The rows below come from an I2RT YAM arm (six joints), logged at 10 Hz.
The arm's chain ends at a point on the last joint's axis. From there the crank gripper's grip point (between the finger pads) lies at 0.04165 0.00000 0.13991 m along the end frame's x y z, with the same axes.
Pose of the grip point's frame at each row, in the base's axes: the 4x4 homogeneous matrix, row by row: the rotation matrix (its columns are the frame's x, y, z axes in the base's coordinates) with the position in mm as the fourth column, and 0 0 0 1 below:
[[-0.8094 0.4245 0.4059 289.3], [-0.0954 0.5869 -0.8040 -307.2], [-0.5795 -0.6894 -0.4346 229.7], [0 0 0 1]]
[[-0.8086 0.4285 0.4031 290.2], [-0.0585 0.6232 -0.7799 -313.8], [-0.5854 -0.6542 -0.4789 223.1], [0 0 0 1]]
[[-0.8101 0.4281 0.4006 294.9], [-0.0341 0.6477 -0.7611 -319.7], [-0.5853 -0.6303 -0.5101 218.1], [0 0 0 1]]
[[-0.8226 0.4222 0.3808 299.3], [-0.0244 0.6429 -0.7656 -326.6], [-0.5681 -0.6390 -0.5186 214.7], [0 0 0 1]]
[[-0.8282 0.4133 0.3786 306.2], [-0.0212 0.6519 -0.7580 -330.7], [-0.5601 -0.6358 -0.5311 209.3], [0 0 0 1]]
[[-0.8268 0.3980 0.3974 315.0], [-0.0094 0.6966 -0.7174 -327.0], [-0.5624 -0.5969 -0.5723 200.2], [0 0 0 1]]
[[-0.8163 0.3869 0.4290 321.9], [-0.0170 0.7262 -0.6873 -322.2], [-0.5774 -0.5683 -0.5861 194.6], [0 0 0 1]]
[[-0.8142 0.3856 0.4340 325.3], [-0.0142 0.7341 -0.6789 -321.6], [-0.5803 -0.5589 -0.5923 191.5], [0 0 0 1]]
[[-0.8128 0.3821 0.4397 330.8], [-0.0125 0.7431 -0.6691 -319.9], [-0.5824 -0.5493 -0.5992 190.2], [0 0 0 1]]
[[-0.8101 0.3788 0.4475 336.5], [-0.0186 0.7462 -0.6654 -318.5], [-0.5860 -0.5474 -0.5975 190.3], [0 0 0 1]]
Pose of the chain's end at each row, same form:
[[-0.8094 0.4245 0.4059 266.2], [-0.0954 0.5869 -0.8040 -190.7], [-0.5795 -0.6894 -0.4346 314.6], [0 0 0 1]]
[[-0.8086 0.4285 0.4031 267.5], [-0.0585 0.6232 -0.7799 -202.2], [-0.5854 -0.6542 -0.4789 314.5], [0 0 0 1]]
[[-0.8101 0.4281 0.4006 272.6], [-0.0341 0.6477 -0.7611 -211.8], [-0.5853 -0.6303 -0.5101 313.8], [0 0 0 1]]
[[-0.8226 0.4222 0.3808 280.3], [-0.0244 0.6429 -0.7656 -218.5], [-0.5681 -0.6390 -0.5186 310.9], [0 0 0 1]]
[[-0.8282 0.4133 0.3786 287.7], [-0.0212 0.6519 -0.7580 -223.8], [-0.5601 -0.6358 -0.5311 306.9], [0 0 0 1]]
[[-0.8268 0.3980 0.3974 293.8], [-0.0094 0.6966 -0.7174 -226.2], [-0.5624 -0.5969 -0.5723 303.7], [0 0 0 1]]
[[-0.8163 0.3869 0.4290 295.9], [-0.0170 0.7262 -0.6873 -225.3], [-0.5774 -0.5683 -0.5861 300.6], [0 0 0 1]]
[[-0.8142 0.3856 0.4340 298.5], [-0.0142 0.7341 -0.6789 -226.0], [-0.5803 -0.5589 -0.5923 298.5], [0 0 0 1]]
[[-0.8128 0.3821 0.4397 303.1], [-0.0125 0.7431 -0.6691 -225.8], [-0.5824 -0.5493 -0.5992 298.3], [0 0 0 1]]
[[-0.8101 0.3788 0.4475 307.6], [-0.0186 0.7462 -0.6654 -224.6], [-0.5860 -0.5474 -0.5975 298.3], [0 0 0 1]]

